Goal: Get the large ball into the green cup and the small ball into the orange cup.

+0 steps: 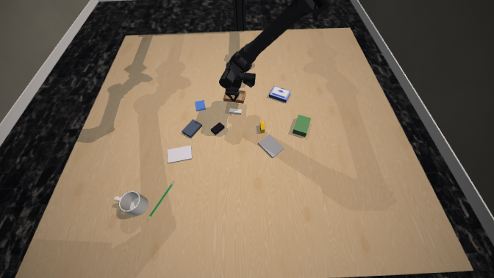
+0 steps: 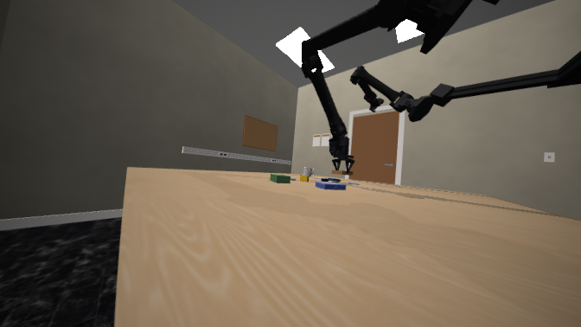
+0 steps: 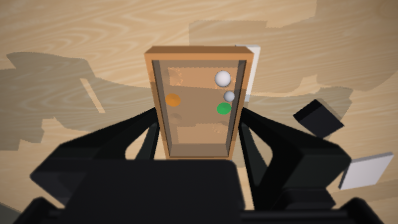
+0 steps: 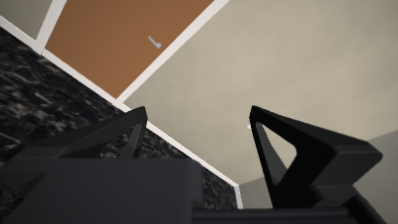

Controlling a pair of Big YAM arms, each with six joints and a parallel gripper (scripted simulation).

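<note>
My left gripper is now 5 cm short of the white block, 1 cm to the left of it and 7 cm above it. The rest, counted from my left hand: covered wooden puzzle: 2 cm below; then black block: 15 cm ahead, 11 cm to the right, 7 cm below; then yellow block: 18 cm ahead, 12 cm to the left, 7 cm below.
</note>
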